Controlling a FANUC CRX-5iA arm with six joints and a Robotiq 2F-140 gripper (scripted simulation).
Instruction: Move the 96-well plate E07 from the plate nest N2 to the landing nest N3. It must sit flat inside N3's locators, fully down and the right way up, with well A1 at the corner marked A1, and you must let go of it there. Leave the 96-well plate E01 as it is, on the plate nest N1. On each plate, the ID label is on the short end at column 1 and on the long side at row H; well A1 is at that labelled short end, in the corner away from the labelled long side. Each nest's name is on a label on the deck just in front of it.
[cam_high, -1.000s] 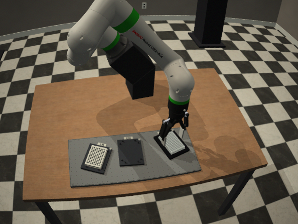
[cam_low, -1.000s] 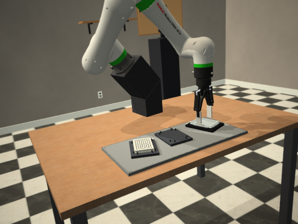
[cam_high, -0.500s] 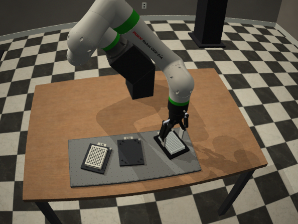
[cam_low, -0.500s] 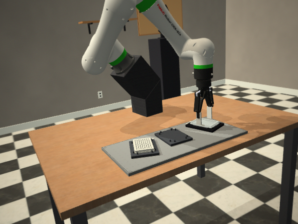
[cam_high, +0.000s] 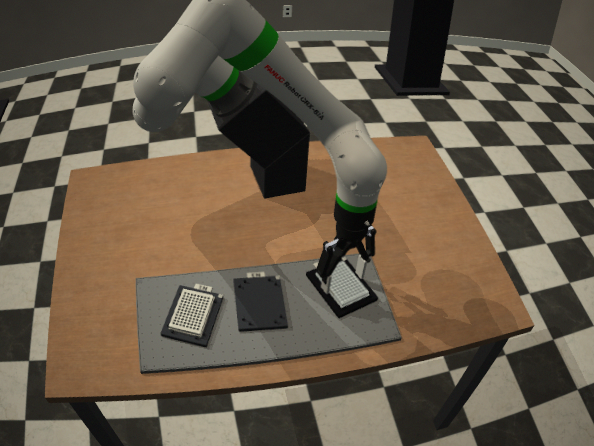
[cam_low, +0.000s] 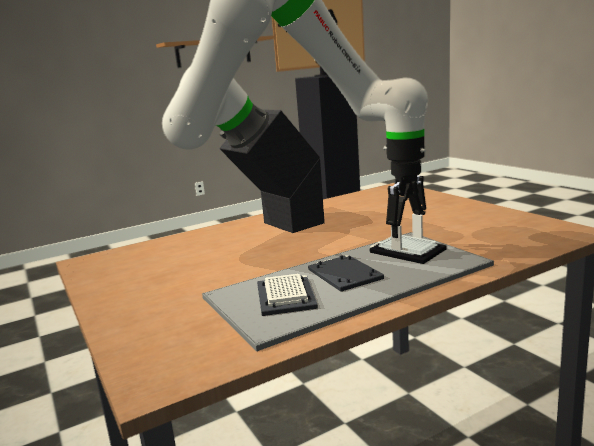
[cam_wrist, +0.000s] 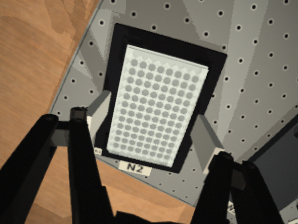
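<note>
Now: the plate 3 cm below my hand. The rest, counted from my hand: landing nest N3: 1 cm ahead, 22 cm to the right, 4 cm below; then N2 label: 9 cm behind, 3 cm to the right, 4 cm below; then plate nest N2: 4 cm below.
</note>
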